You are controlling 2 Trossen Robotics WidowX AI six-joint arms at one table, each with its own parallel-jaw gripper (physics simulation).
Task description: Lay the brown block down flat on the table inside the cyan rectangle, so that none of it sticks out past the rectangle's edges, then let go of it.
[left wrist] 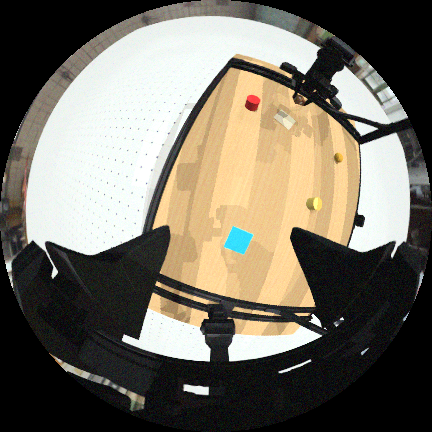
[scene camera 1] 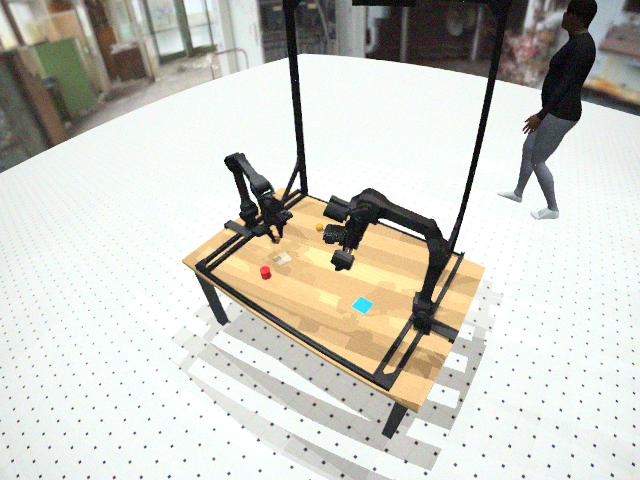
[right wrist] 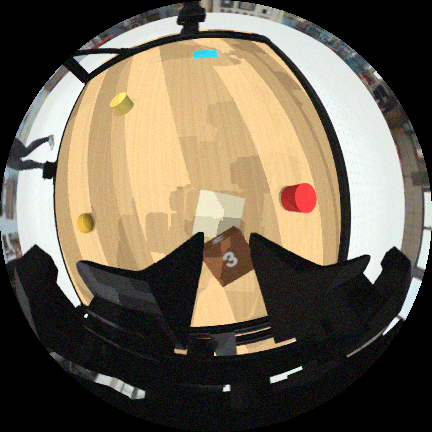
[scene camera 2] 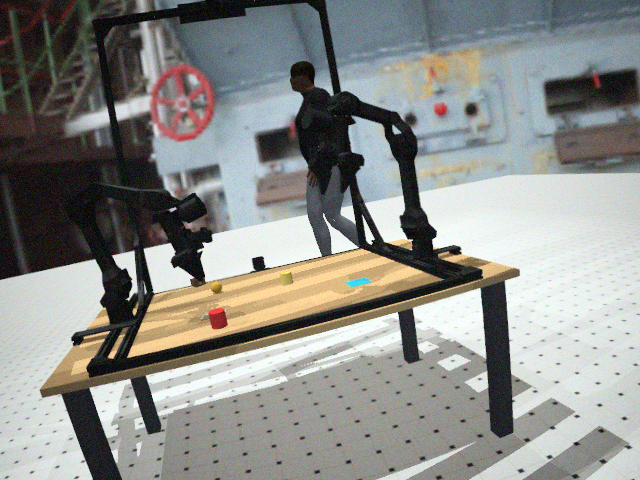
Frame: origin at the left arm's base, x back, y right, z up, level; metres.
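Where they show: left gripper, fingertip midpoint: [left wrist: 233, 232] [scene camera 2: 332, 193]; right gripper, fingertip midpoint: [left wrist: 298, 101] [scene camera 1: 278, 240] [right wrist: 226, 237] [scene camera 2: 202, 279]; left arm's base, link origin: [left wrist: 217, 310] [scene camera 1: 422, 324] [right wrist: 191, 32] [scene camera 2: 424, 257]; right arm's base, link origin: [left wrist: 306, 88] [scene camera 1: 251, 225] [right wrist: 200, 344] [scene camera 2: 121, 321].
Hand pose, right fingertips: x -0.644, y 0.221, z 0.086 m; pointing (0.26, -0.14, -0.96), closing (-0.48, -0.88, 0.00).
Observation:
Each offset is from my right fingertips to the centre of the thing. "spot": to the spot under its first point.
The brown block {dx -0.014, dy +0.005, dz -0.002 m} [scene camera 1: 277, 239] [scene camera 2: 196, 282] [left wrist: 299, 100] [right wrist: 239, 270], with a white 3 on one face, is between the fingertips of my right gripper [scene camera 2: 199, 279] [right wrist: 226, 237], which is shut on it and holds it above the table. In the right wrist view the block looks turned at an angle. The cyan rectangle {spot: dx +0.406, dy -0.171, dz -0.105 m} [scene camera 1: 362, 305] [scene camera 2: 358, 282] [left wrist: 238, 240] [right wrist: 205, 54] lies uncovered on the table, far from the block. My left gripper [scene camera 2: 336, 187] [left wrist: 233, 232] is open and empty, high above the table.
A cream square {spot: dx +0.006, dy -0.004, dz -0.104 m} [scene camera 1: 282, 258] [left wrist: 285, 119] [right wrist: 232, 204] lies near the right gripper. A red cylinder {dx -0.022, dy -0.123, dz -0.084 m} [scene camera 1: 265, 272] [scene camera 2: 217, 318] [right wrist: 299, 198], an orange ball {dx +0.111, dy +0.227, dz -0.086 m} [scene camera 1: 319, 226] [scene camera 2: 216, 286] and a yellow cylinder {dx +0.296, dy +0.066, dz -0.086 m} [scene camera 2: 286, 277] [left wrist: 314, 203] [right wrist: 121, 104] are on the table.

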